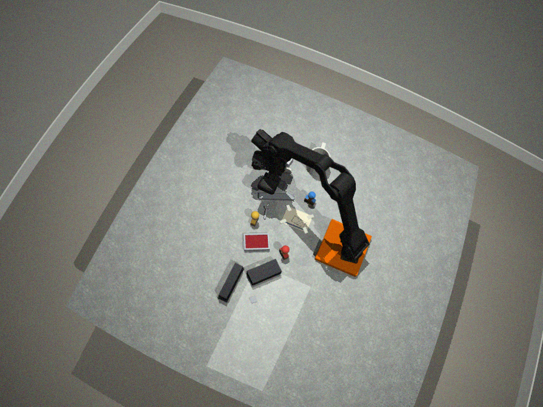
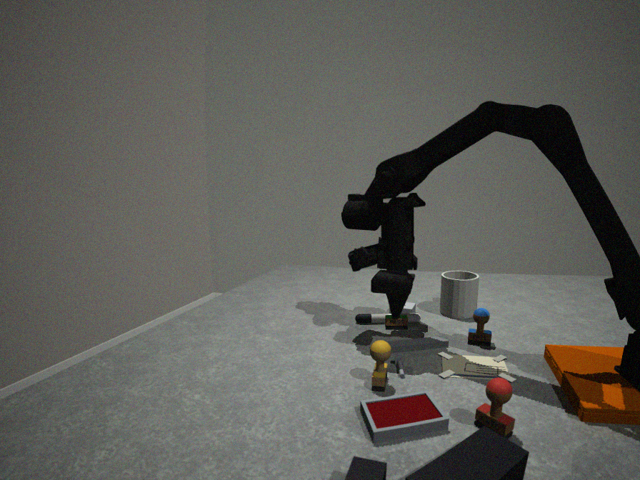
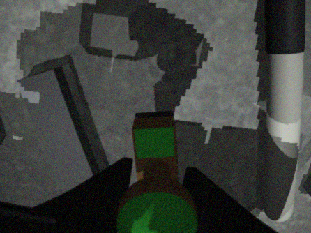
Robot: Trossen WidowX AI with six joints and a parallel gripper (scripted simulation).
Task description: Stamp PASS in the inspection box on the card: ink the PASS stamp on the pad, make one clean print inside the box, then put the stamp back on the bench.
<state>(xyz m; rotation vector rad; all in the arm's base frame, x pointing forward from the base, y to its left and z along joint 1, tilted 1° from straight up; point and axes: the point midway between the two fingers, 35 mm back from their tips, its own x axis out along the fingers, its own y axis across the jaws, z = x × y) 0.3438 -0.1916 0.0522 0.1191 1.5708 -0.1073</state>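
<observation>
Right now the red ink pad is 24 cm to the left of my gripper tip, 4 cm below it and 1 cm behind it. The rest, counted from my gripper tip: black-capped white marker 7 cm to the right, 3 cm below, 3 cm ahead; green-topped stamp right at my gripper tip; grey bar 5 cm to the left, 4 cm below, 3 cm behind.
</observation>
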